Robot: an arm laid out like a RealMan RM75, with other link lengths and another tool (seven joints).
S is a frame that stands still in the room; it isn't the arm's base.
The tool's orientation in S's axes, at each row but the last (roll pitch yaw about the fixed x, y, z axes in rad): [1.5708 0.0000 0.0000]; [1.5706 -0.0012 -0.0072]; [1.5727 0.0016 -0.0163]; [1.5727 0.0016 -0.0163]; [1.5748 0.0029 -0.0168]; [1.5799 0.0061 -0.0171]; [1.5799 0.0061 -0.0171]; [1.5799 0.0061 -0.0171]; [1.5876 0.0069 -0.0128]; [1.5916 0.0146 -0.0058]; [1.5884 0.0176 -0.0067]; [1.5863 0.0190 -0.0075]
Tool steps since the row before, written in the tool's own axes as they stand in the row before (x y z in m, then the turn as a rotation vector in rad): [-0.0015 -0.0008 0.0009 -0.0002 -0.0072 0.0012]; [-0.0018 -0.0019 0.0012 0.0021 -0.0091 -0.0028]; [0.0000 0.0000 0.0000 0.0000 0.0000 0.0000]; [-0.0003 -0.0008 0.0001 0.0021 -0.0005 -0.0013]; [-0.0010 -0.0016 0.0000 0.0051 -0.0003 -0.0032]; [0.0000 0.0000 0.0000 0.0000 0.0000 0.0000]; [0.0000 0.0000 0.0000 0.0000 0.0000 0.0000]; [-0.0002 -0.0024 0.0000 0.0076 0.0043 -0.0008]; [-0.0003 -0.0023 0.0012 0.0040 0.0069 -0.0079]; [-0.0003 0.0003 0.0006 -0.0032 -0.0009 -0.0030]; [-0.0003 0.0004 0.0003 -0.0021 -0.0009 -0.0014]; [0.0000 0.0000 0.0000 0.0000 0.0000 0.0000]
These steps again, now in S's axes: [-0.0015 -0.0009 -0.0008 -0.0002 -0.0012 -0.0072]; [-0.0018 -0.0012 -0.0019 0.0021 0.0028 -0.0091]; [0.0000 0.0000 0.0000 0.0000 0.0000 0.0000]; [-0.0003 -0.0001 -0.0008 0.0021 0.0013 -0.0005]; [-0.0010 0.0000 -0.0016 0.0052 0.0031 -0.0003]; [0.0000 0.0000 0.0000 0.0000 0.0000 0.0000]; [0.0000 0.0000 0.0000 0.0000 0.0000 0.0000]; [-0.0002 0.0000 -0.0024 0.0076 0.0006 0.0043]; [-0.0003 -0.0012 -0.0023 0.0041 0.0077 0.0070]; [-0.0003 -0.0006 0.0003 -0.0032 0.0030 -0.0008]; [-0.0003 -0.0003 0.0004 -0.0021 0.0014 -0.0008]; [0.0000 0.0000 0.0000 0.0000 0.0000 0.0000]
